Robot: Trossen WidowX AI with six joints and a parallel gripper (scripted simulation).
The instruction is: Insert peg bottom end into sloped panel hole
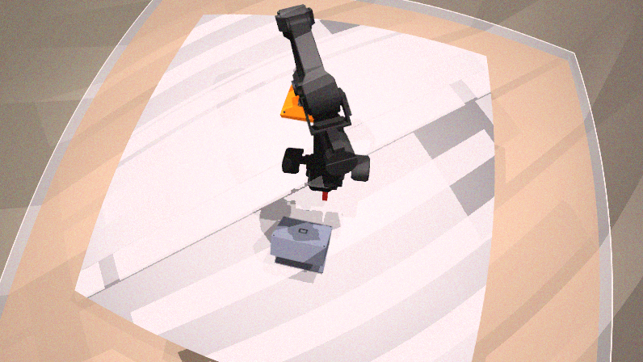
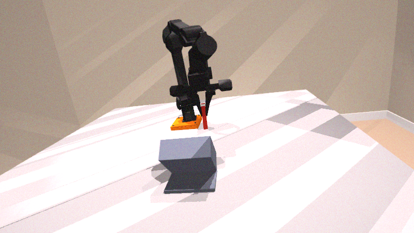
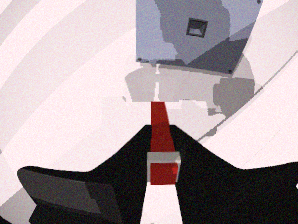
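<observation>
The sloped panel is 120 mm ahead of my gripper tip, 70 mm below it and 50 mm to the right of it. Also, from my gripper tip: red peg (20 mm above, 10 mm behind); flat foot (140 mm ahead, 130 mm below, 50 mm to the right).
</observation>
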